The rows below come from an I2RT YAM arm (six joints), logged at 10 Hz.
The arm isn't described. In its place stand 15 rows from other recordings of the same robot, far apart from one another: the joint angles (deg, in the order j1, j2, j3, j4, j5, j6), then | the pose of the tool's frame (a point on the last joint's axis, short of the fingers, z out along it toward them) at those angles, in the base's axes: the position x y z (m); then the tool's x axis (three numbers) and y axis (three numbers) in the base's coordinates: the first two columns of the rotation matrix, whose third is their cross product.
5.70 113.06 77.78 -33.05 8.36 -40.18 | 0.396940, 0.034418, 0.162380, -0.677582, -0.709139, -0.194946, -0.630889, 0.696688, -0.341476
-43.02 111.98 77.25 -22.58 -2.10 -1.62 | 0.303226, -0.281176, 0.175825, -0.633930, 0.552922, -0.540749, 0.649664, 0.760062, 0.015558
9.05 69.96 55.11 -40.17 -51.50 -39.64 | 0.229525, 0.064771, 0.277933, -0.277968, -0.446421, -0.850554, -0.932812, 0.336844, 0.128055
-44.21 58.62 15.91 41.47 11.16 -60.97 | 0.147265, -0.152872, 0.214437, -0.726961, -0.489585, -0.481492, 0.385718, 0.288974, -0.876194
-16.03 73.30 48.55 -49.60 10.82 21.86 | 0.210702, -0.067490, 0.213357, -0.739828, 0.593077, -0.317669, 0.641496, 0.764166, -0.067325
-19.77 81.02 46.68 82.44 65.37 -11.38 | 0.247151, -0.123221, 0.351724, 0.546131, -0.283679, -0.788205, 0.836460, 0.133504, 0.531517
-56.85 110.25 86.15 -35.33 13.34 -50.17 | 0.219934, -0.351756, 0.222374, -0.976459, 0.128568, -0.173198, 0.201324, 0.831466, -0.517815
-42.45 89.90 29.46 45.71 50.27 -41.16 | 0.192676, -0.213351, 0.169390, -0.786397, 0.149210, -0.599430, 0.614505, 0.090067, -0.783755
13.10 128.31 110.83 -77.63 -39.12 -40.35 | 0.410130, 0.118502, 0.203076, -0.660909, -0.669532, -0.339007, -0.720396, 0.439417, 0.536603
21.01 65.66 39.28 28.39 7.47 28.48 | 0.250505, 0.091253, 0.302763, -0.082898, 0.474638, -0.876268, -0.221470, 0.848532, 0.480567
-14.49 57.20 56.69 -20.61 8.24 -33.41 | 0.215992, -0.061089, 0.353869, -0.498836, -0.433930, -0.750245, 0.122666, 0.821575, -0.556747
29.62 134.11 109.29 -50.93 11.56 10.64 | 0.419158, 0.230102, 0.149142, -0.909575, -0.309046, -0.277783, -0.278179, 0.949454, -0.145440
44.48 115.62 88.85 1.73 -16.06 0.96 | 0.334120, 0.341914, 0.248964, -0.316222, -0.287968, -0.903924, -0.846968, 0.514931, 0.132253
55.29 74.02 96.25 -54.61 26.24 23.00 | 0.150095, 0.189043, 0.458800, -0.485726, -0.085740, -0.869896, -0.363854, 0.924695, 0.112025
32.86 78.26 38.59 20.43 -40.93 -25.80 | 0.229626, 0.176090, 0.228516, 0.155341, -0.291114, -0.943992, -0.957326, 0.191389, -0.216557
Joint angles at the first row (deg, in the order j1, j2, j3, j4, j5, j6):
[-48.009 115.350 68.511 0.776 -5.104 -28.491]
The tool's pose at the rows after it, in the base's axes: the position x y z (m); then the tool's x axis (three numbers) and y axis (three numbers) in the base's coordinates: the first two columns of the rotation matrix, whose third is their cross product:
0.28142, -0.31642, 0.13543, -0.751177, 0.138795, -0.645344, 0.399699, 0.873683, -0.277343
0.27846, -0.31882, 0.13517, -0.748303, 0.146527, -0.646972, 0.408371, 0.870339, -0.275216
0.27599, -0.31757, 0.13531, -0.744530, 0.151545, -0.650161, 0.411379, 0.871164, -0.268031
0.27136, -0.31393, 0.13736, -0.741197, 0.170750, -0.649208, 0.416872, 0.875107, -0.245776
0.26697, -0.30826, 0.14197, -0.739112, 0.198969, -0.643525, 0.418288, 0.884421, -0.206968
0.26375, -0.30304, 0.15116, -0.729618, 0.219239, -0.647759, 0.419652, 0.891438, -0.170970
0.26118, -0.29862, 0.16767, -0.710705, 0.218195, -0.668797, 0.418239, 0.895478, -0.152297
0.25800, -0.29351, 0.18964, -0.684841, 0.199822, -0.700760, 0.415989, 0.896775, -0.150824
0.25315, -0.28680, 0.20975, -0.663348, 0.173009, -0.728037, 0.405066, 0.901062, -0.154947
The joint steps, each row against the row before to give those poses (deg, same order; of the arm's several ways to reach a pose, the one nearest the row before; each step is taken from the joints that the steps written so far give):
[-0.765 0.547 0.633 0.372 0.066 0.110]
[-0.524 -0.001 -0.088 0.131 -0.109 0.109]
[-0.175 -0.480 -0.699 0.197 -0.372 0.262]
[-0.219 -1.224 -1.027 -1.006 -0.700 0.787]
[-0.065 -1.684 -0.722 -2.578 -1.267 1.159]
[0.000 -2.076 -0.347 -2.450 -1.486 1.202]
[-0.001 -2.841 -0.022 -1.815 -1.465 0.764]
[0.023 -3.607 -0.001 -1.266 -1.180 0.416]
[-0.022 -3.670 -0.349 -1.180 -1.289 -0.197]

